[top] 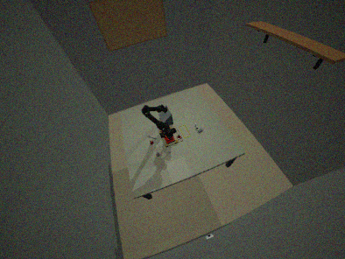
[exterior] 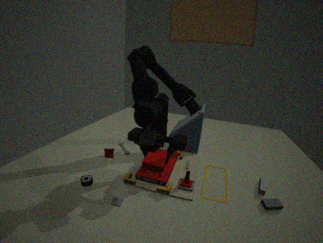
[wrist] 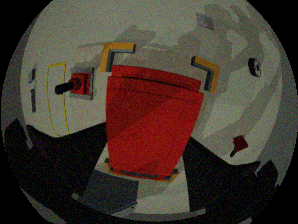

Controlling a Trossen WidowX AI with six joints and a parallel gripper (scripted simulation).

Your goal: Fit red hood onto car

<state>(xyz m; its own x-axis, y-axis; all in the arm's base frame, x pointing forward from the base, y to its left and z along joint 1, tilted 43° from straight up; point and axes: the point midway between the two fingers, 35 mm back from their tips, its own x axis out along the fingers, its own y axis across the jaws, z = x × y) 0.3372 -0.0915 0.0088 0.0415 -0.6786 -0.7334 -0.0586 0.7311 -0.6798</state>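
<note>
The red hood lies right at my gripper tip. The rest, counted from my gripper tip: dark wheel 19 cm to the right, 15 cm ahead, 5 cm below; grey engine block 3 cm below.
</note>
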